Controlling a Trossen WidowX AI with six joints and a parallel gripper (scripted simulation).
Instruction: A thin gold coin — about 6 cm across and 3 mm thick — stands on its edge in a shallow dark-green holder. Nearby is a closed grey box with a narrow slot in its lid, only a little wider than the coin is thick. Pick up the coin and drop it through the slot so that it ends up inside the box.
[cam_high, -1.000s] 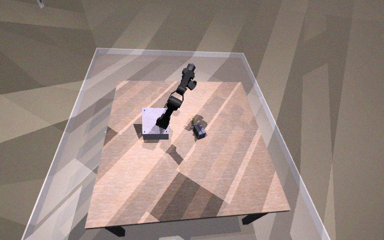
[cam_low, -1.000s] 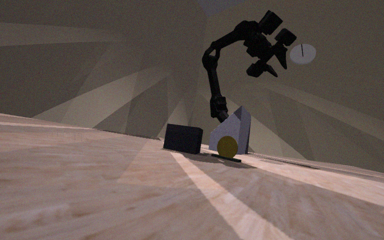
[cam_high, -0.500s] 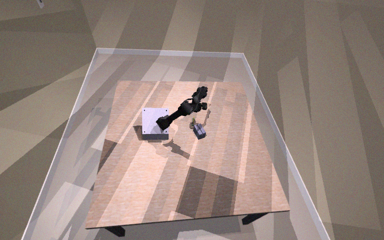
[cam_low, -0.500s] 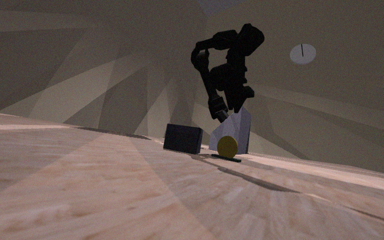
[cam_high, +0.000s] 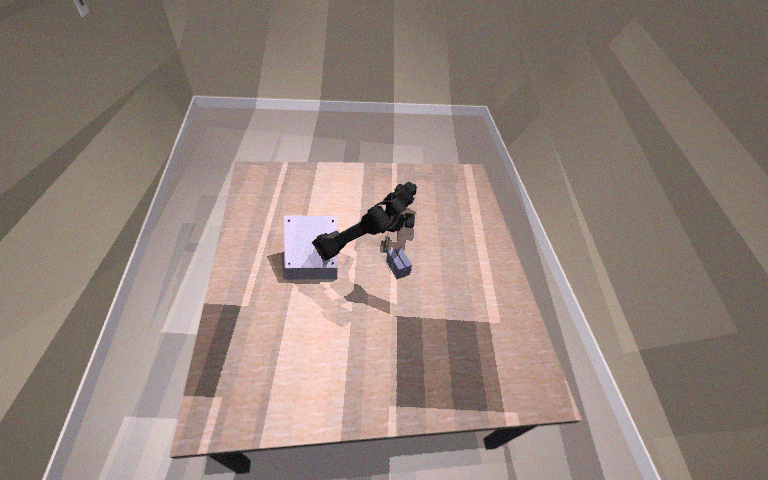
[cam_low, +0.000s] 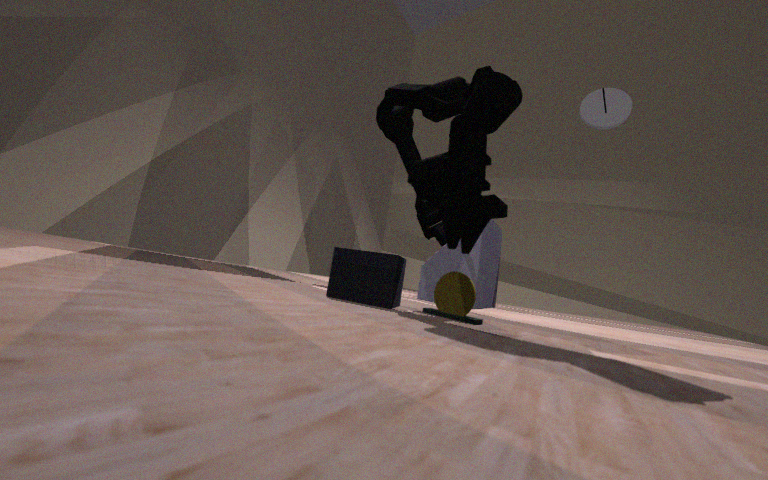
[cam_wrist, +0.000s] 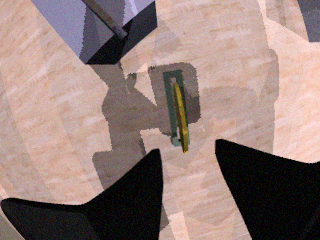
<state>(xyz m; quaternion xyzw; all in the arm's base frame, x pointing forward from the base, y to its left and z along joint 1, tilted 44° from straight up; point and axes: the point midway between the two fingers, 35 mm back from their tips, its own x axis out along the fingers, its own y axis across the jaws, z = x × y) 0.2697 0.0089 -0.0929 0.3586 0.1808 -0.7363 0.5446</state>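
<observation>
Right now my gripper tip is 60 mm above the gold coin.
</observation>
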